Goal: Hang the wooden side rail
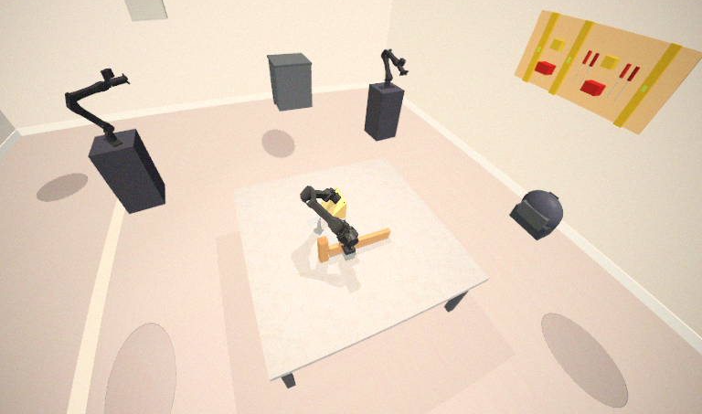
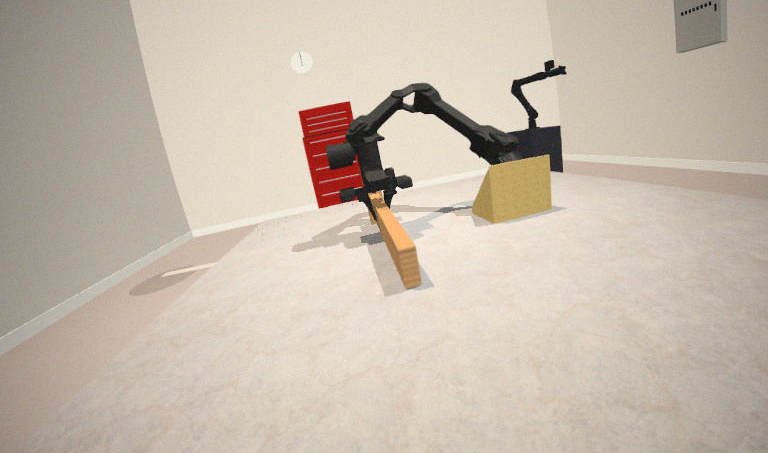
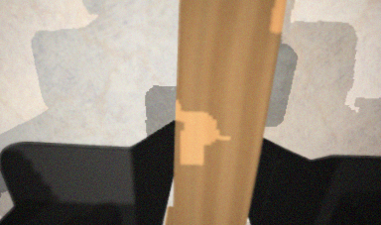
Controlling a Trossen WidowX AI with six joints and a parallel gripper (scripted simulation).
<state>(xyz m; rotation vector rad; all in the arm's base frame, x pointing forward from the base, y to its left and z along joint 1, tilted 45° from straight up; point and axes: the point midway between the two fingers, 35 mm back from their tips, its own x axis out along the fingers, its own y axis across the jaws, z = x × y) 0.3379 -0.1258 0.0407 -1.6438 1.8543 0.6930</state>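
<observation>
Right now the headboard post is 1 cm behind my gripper tip, 13 cm to the right of it and 4 cm above it.
</observation>
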